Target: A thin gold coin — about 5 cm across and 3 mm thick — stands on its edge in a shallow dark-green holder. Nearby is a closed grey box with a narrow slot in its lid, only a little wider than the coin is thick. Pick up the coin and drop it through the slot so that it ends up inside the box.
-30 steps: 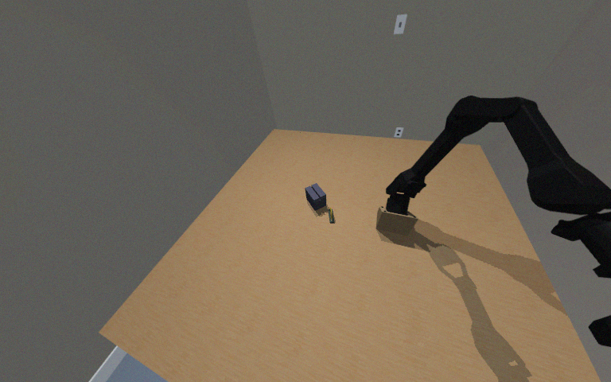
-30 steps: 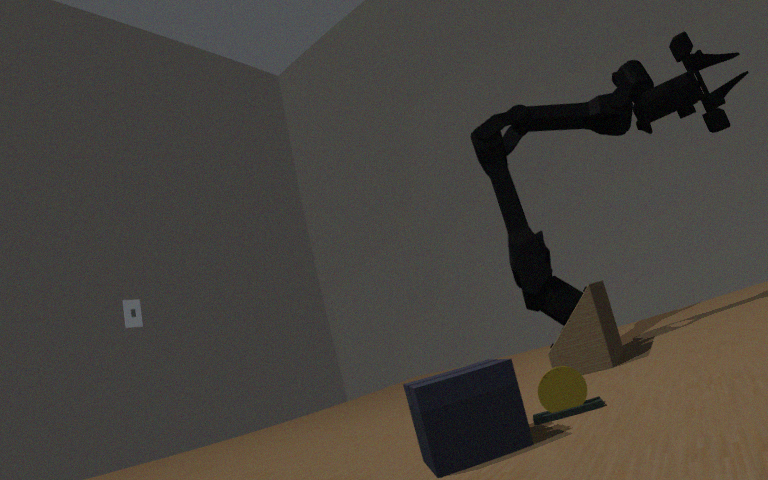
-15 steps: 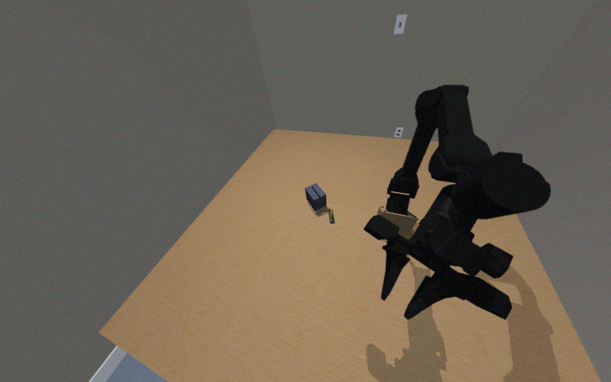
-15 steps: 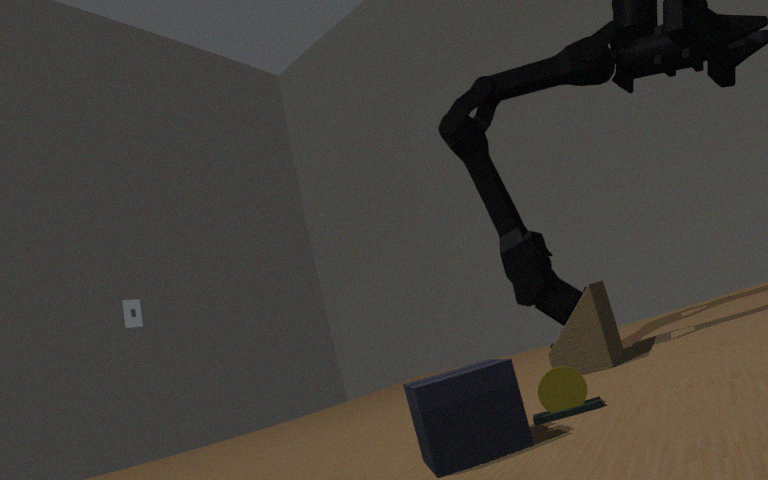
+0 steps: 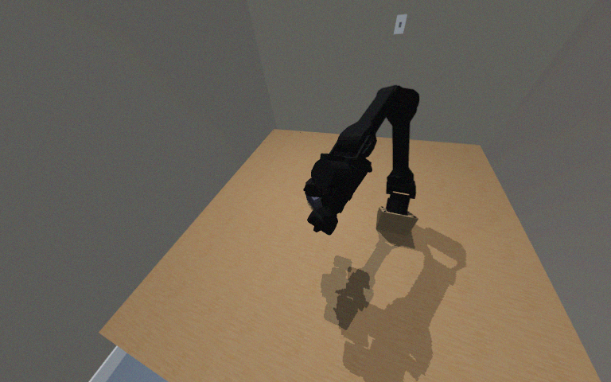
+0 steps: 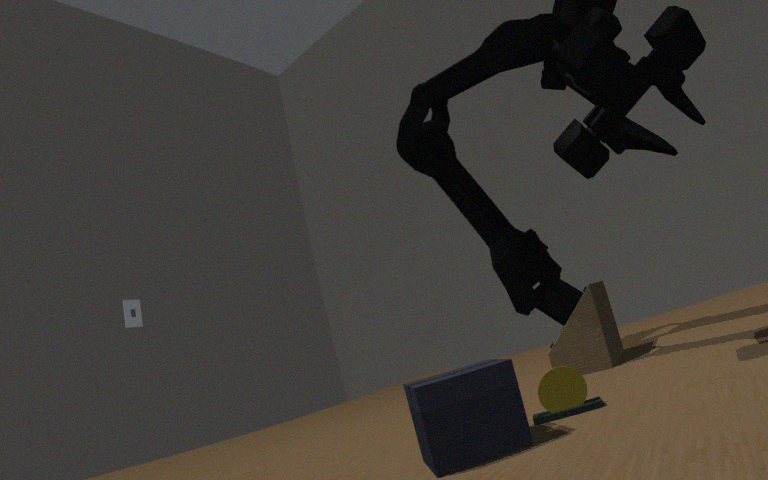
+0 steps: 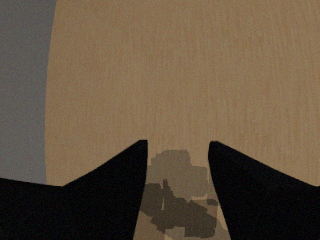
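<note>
Now: gripper tip 10 mm short of the gold coin, 180 mm to the left of it and 180 mm above it.
</note>
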